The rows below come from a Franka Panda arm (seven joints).
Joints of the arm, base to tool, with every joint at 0 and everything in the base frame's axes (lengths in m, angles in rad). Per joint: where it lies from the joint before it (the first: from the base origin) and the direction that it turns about. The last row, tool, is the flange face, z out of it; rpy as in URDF.
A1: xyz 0 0 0.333 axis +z
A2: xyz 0 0 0 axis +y
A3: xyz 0 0 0.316 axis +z
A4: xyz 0.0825 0 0 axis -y
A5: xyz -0.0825 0 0.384 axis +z
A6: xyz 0 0 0 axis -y
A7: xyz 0.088 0 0 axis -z
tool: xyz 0 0 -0.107 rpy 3.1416 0 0
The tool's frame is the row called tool.
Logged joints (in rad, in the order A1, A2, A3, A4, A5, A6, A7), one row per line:
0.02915, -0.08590, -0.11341, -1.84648, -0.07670, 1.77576, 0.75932
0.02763, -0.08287, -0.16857, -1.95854, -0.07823, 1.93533, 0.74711
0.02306, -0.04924, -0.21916, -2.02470, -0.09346, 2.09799, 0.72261
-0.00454, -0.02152, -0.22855, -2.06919, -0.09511, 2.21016, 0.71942
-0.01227, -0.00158, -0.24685, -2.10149, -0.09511, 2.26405, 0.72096
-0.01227, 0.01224, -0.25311, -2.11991, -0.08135, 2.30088, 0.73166
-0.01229, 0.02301, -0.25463, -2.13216, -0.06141, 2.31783, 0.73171
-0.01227, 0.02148, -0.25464, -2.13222, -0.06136, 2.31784, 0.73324
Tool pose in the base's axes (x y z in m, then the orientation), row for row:
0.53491, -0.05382, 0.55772, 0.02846, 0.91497, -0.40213, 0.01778
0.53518, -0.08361, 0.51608, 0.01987, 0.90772, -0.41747, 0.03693
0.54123, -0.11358, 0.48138, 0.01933, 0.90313, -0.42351, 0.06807
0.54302, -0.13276, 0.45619, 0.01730, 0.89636, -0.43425, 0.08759
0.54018, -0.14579, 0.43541, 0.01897, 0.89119, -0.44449, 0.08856
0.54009, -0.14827, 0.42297, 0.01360, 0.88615, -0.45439, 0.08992
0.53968, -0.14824, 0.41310, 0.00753, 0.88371, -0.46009, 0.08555
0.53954, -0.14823, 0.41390, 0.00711, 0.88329, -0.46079, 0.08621
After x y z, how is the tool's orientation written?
As a quaternion, w x y z.
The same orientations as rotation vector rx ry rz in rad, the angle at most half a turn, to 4 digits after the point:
2.8235, -1.2409, 0.0549
2.8162, -1.2952, 0.1146
2.8029, -1.3144, 0.2113
2.7854, -1.3494, 0.2722
2.7664, -1.3798, 0.2749
2.7601, -1.4153, 0.2801
2.7630, -1.4385, 0.2675
2.7624, -1.4411, 0.2696

